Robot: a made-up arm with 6 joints. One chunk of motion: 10 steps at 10 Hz.
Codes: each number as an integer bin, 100 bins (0 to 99) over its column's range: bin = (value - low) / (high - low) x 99, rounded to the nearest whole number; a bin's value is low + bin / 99 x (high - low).
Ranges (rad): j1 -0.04..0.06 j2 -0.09..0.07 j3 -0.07..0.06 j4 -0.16..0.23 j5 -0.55..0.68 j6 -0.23..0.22
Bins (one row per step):
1: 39 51 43 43 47 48
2: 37 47 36 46 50 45
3: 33 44 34 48 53 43
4: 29 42 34 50 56 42
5: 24 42 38 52 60 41
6: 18 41 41 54 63 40
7: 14 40 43 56 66 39
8: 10 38 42 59 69 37
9: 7 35 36 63 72 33
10: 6 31 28 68 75 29
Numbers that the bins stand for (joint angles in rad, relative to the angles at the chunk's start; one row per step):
1: -0.0006 -0.0076 -0.0135 0.0094 0.0339 -0.0118
2: -0.0026 -0.0140 -0.0227 0.0212 0.0712 -0.0255
3: -0.0067 -0.0189 -0.0254 0.0291 0.1085 -0.0345
4: -0.0107 -0.0221 -0.0254 0.0370 0.1458 -0.0391
5: -0.0158 -0.0221 -0.0201 0.0448 0.1955 -0.0436
6: -0.0218 -0.0237 -0.0162 0.0527 0.2327 -0.0482
7: -0.0259 -0.0254 -0.0135 0.0606 0.2700 -0.0527
8: -0.0299 -0.0286 -0.0148 0.0724 0.3073 -0.0618
9: -0.0329 -0.0334 -0.0227 0.0882 0.3445 -0.0800
10: -0.0339 -0.0399 -0.0332 0.1079 0.3818 -0.0982

